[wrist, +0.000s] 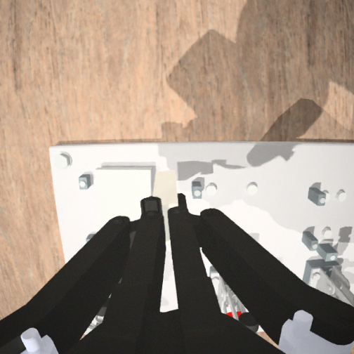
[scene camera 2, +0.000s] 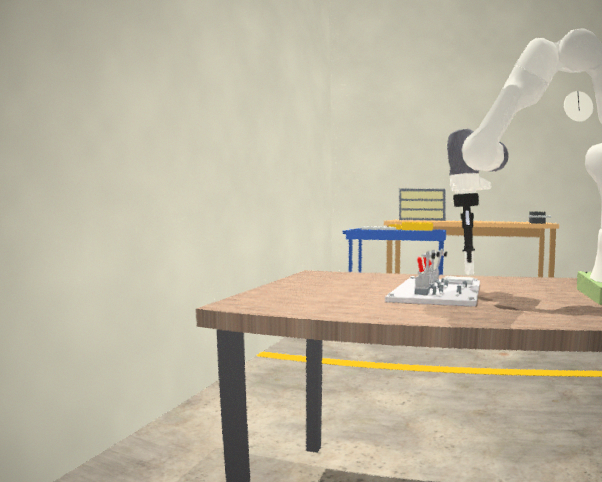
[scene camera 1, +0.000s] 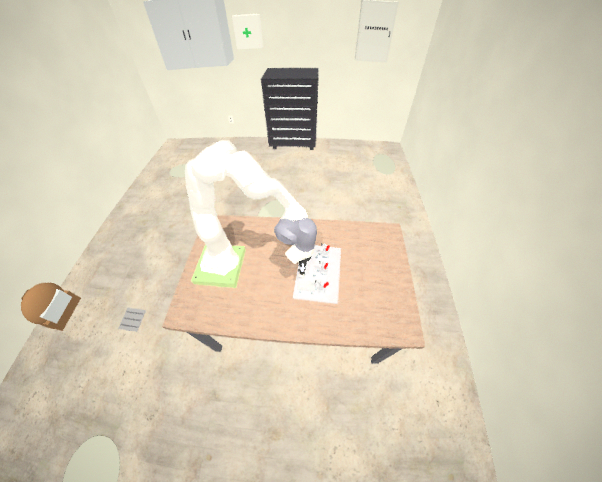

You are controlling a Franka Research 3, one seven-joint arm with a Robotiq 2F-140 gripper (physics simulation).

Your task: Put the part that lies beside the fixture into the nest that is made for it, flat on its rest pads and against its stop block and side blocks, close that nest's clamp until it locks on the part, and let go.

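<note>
The white fixture plate [scene camera 1: 315, 293] [scene camera 2: 406, 295] [wrist: 281, 165] lies on the wooden table [scene camera 1: 371, 287] [scene camera 2: 328, 296]. A flat white part [wrist: 119, 191] lies in the nest at the plate's left end in the wrist view, between small grey blocks [wrist: 84, 182] [wrist: 197, 187]. My gripper [scene camera 1: 303, 269] [scene camera 2: 468, 268] [wrist: 165, 201] is shut with nothing between the fingers. It hangs low over the right edge of that part. Red-handled clamps [scene camera 1: 326, 248] [scene camera 2: 421, 264] stand on the plate.
Two more nests with grey blocks [wrist: 316, 195] and clamps fill the rest of the plate. The arm's green base [scene camera 1: 218, 273] stands at the table's left. A black drawer cabinet [scene camera 1: 290, 107] is at the back wall. A blue table [scene camera 2: 395, 235] stands behind.
</note>
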